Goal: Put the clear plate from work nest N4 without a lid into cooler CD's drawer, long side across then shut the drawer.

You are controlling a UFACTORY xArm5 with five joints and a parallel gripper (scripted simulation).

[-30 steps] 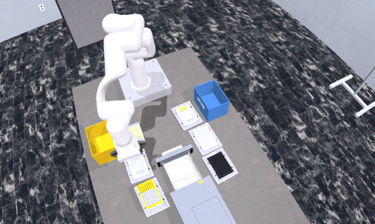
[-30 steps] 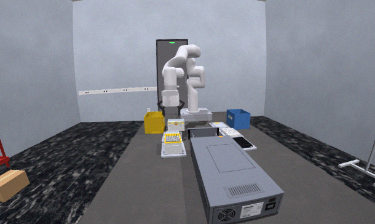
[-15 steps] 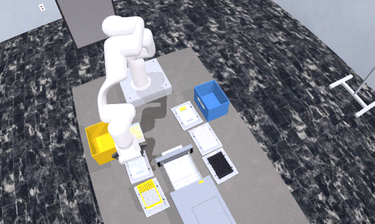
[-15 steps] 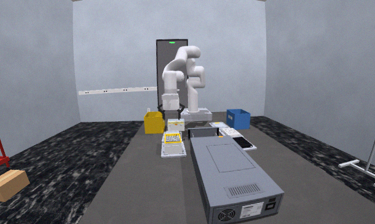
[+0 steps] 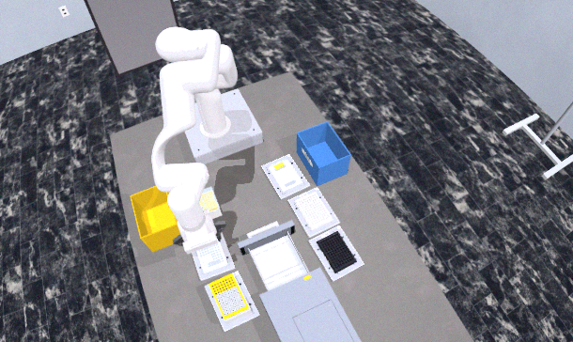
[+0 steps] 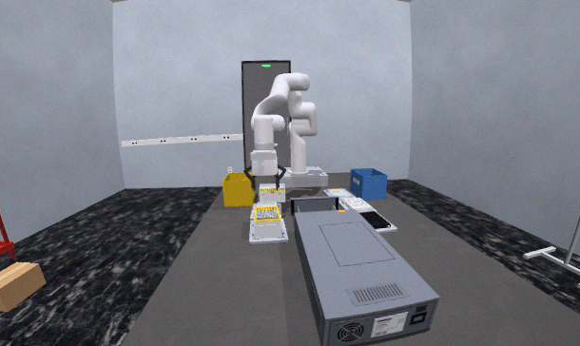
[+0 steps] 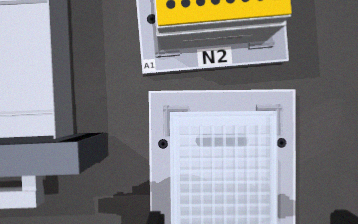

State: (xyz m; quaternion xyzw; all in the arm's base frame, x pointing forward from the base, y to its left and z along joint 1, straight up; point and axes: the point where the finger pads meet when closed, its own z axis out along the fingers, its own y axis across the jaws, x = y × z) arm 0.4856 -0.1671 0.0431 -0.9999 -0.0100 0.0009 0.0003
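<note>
The clear plate is 90 mm below my hand. Round my hand: yellow bin (170 mm behind, 140 mm to the right, 70 mm below); then work nest N4 (100 mm below); then yellow-framed rack (170 mm ahead, 50 mm below, 10 mm to the left).
</note>
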